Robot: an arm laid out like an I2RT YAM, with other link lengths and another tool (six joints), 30 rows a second.
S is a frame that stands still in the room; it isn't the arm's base.
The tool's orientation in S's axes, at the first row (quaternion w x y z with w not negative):
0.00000 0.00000 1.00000 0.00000
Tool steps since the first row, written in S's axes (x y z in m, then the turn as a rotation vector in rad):
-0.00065 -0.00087 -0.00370 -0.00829 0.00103 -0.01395
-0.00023 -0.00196 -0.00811 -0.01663 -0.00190 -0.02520
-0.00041 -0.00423 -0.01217 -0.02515 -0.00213 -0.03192
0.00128 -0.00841 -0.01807 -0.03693 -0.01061 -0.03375
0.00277 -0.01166 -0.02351 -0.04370 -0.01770 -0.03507
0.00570 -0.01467 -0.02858 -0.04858 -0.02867 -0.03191
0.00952 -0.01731 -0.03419 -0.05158 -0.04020 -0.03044
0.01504 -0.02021 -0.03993 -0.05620 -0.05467 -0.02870
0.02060 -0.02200 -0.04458 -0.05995 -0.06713 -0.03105
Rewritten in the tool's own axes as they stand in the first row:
0.00065 -0.00087 0.00370 0.00829 0.00103 0.01395
0.00023 -0.00196 0.00811 0.01663 -0.00190 0.02520
0.00041 -0.00423 0.01217 0.02515 -0.00213 0.03192
-0.00128 -0.00841 0.01807 0.03693 -0.01061 0.03375
-0.00277 -0.01166 0.02351 0.04370 -0.01770 0.03507
-0.00570 -0.01467 0.02858 0.04858 -0.02867 0.03191
-0.00952 -0.01731 0.03419 0.05158 -0.04020 0.03044
-0.01504 -0.02021 0.03993 0.05620 -0.05467 0.02870
-0.02060 -0.02200 0.04458 0.05995 -0.06713 0.03105

